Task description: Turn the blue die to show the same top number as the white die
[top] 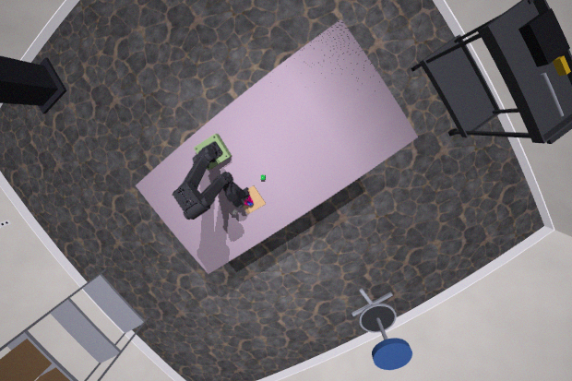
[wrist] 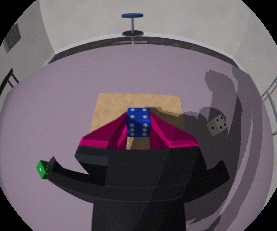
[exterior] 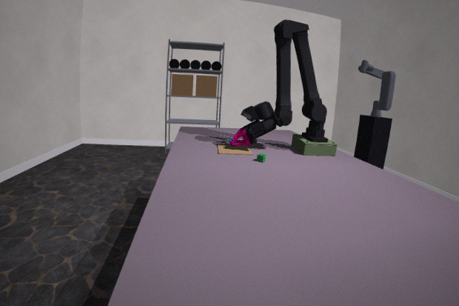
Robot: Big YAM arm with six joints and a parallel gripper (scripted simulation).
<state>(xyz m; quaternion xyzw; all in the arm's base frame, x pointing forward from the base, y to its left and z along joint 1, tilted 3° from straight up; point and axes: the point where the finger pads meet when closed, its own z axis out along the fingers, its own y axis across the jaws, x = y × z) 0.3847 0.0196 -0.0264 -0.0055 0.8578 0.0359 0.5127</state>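
Now: hand 10 mm past the tan mat and 30 mm above it. From my hand the other things lie so: blue die (right at my hand); white die (130 mm to the right, 20 mm below); green die (90 mm behind, 150 mm to the left, 20 mm below).
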